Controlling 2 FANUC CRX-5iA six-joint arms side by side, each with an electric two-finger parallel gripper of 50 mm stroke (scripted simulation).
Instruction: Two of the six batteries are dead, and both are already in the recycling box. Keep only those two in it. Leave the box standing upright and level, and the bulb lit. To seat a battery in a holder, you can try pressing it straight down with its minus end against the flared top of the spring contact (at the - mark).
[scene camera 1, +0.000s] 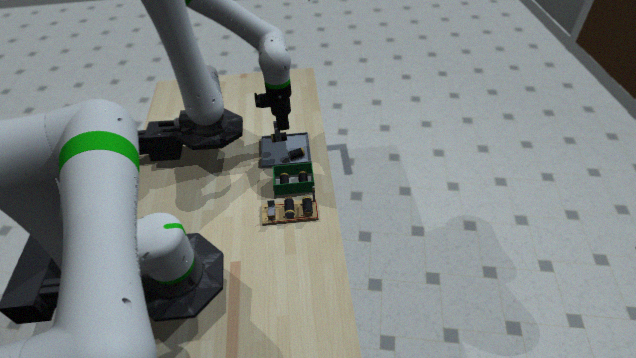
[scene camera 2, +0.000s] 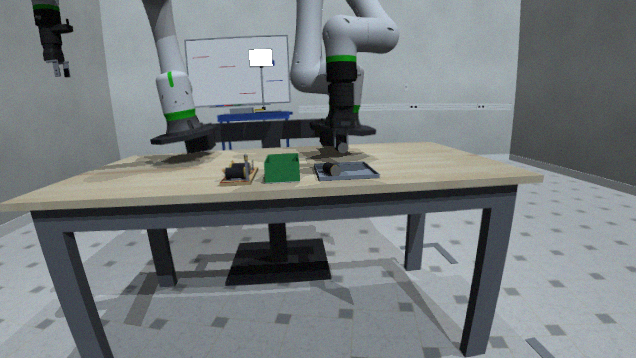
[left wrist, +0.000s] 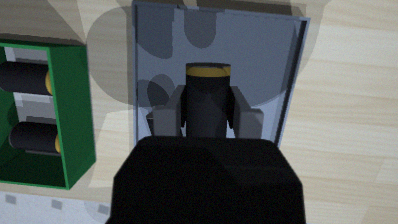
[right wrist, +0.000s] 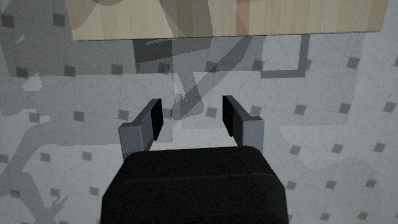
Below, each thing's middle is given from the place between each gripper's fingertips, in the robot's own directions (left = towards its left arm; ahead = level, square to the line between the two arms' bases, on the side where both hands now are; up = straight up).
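The green recycling box (scene camera 1: 294, 186) is 19 cm to the right of my left hand, 8 cm below it and 6 cm ahead of it. As for the grey tray (scene camera 1: 273, 154), it sits 2 cm ahead of my left hand, 1 cm to the left of it and 9 cm below it. Going by their middles, the tray is the nearest to my left hand of the things named here.
Counted from my right hand (scene camera 2: 62, 76), the grey tray is 1130 mm to the left, 240 mm ahead and 410 mm below. The green recycling box is 280 mm ahead of that same right hand, 400 mm below it and 930 mm to the left of it, and going by their middles it is the nearest to my right hand of the things named here.
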